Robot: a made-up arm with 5 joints.
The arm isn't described. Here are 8 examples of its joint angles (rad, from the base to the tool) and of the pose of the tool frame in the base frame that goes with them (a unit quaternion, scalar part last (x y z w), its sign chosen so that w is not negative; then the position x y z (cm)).
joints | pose
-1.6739 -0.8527 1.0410 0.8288 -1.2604 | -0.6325 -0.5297 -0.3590 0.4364 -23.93 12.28 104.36
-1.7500 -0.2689 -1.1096 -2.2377 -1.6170 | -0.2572 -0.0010 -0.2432 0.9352 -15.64 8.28 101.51
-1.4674 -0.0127 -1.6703 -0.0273 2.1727 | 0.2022 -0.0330 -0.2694 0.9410 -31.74 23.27 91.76
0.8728 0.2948 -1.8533 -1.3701 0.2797 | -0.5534 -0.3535 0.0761 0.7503 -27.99 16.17 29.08
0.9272 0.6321 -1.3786 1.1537 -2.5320 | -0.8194 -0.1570 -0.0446 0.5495 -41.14 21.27 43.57
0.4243 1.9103 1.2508 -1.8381 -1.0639 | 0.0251 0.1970 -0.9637 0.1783 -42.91 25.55 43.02
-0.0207 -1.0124 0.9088 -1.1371 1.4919 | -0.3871 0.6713 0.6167 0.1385 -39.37 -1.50 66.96
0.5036 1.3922 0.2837 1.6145 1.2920 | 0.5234 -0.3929 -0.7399 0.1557 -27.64 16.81 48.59
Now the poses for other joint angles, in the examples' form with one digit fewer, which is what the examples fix.
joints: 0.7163 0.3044 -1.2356 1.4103 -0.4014
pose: -0.045 -0.906 -0.015 0.421 -38.8 17.2 45.2
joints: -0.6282 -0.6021 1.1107 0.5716 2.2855
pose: -0.424 0.494 -0.188 0.735 -57.5 7.8 83.9
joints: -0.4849 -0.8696 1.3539 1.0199 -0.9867
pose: -0.190 -0.716 -0.665 0.090 -52.8 0.9 70.8
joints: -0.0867 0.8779 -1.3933 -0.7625 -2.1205
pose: -0.475 0.540 0.692 0.065 -41.3 16.8 54.5
